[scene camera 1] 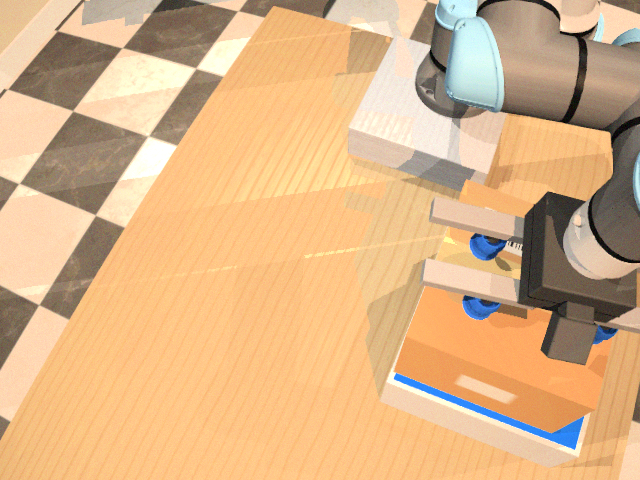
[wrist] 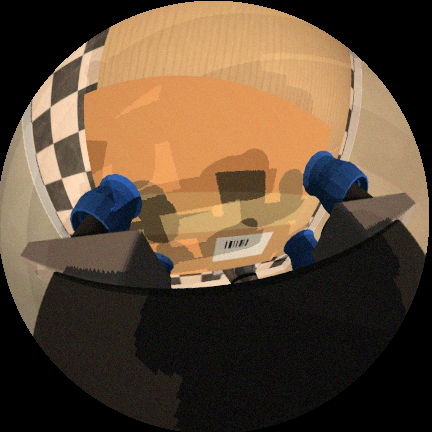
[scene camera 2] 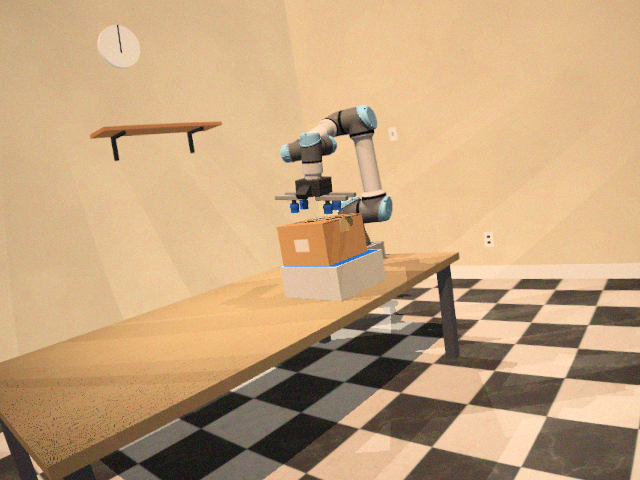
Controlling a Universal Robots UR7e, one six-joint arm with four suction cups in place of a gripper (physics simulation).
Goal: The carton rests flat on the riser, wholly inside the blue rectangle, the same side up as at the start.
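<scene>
The orange-brown carton (scene camera 1: 465, 356) (scene camera 2: 312, 255) (wrist: 200, 120) sits flat on the white riser (scene camera 1: 465, 422) (scene camera 2: 310, 283), its barcode label (scene camera 1: 515, 245) (wrist: 242, 246) facing up. The blue rectangle (scene camera 1: 572, 434) (scene camera 2: 368, 253) shows as a strip along the carton's front edge and one side; its far sides are hidden, so I cannot tell whether the carton is inside on every side. My gripper (scene camera 1: 540, 289) (scene camera 2: 315, 206) (wrist: 225, 220) is open, with suction cups pointing down. It hangs a little above the carton's top, with a gap visible in scene camera 2, and holds nothing.
The arm's pale base block (scene camera 1: 392, 113) stands on the wooden table (scene camera 1: 232, 310) (scene camera 2: 206, 335), behind the riser. A wall shelf (scene camera 2: 160, 128) and a clock (scene camera 2: 118, 46) are on the wall, away from the arm.
</scene>
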